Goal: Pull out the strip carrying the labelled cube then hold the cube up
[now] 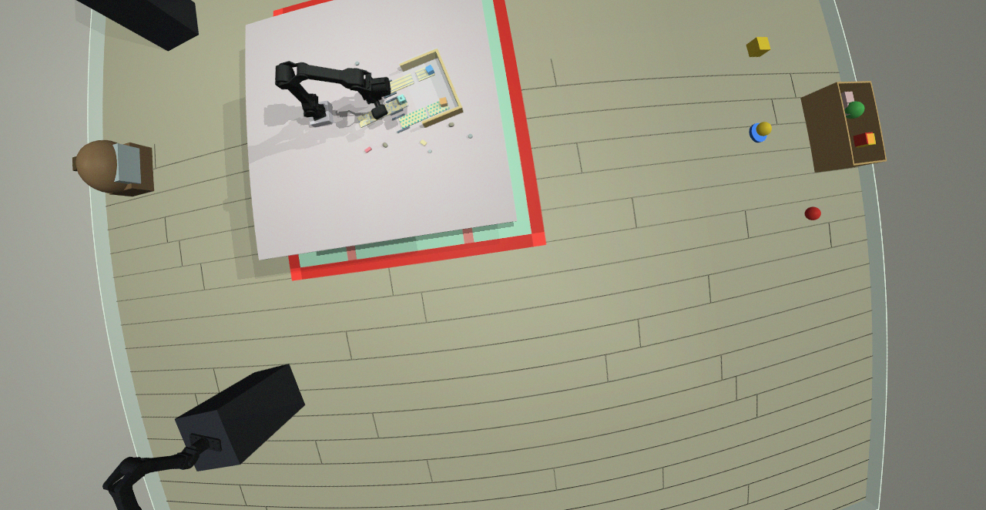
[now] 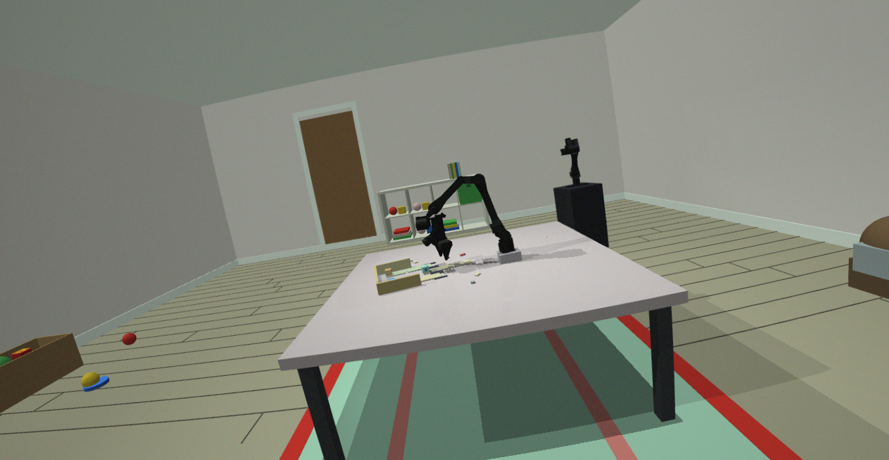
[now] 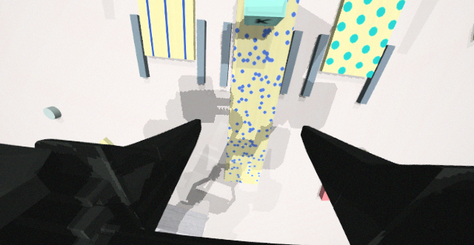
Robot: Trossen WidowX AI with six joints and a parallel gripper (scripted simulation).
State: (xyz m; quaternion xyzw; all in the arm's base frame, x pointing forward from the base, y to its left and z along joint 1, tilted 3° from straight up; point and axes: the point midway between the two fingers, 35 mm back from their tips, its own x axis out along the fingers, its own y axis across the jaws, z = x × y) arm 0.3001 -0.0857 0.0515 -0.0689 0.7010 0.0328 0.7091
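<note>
The teal cube is 100 mm ahead of my gripper tip, 10 mm to the left of it and 30 mm below it. From my gripper tip the other things lie so: pink piece (120 mm behind, 160 mm to the right, 50 mm below).
</note>
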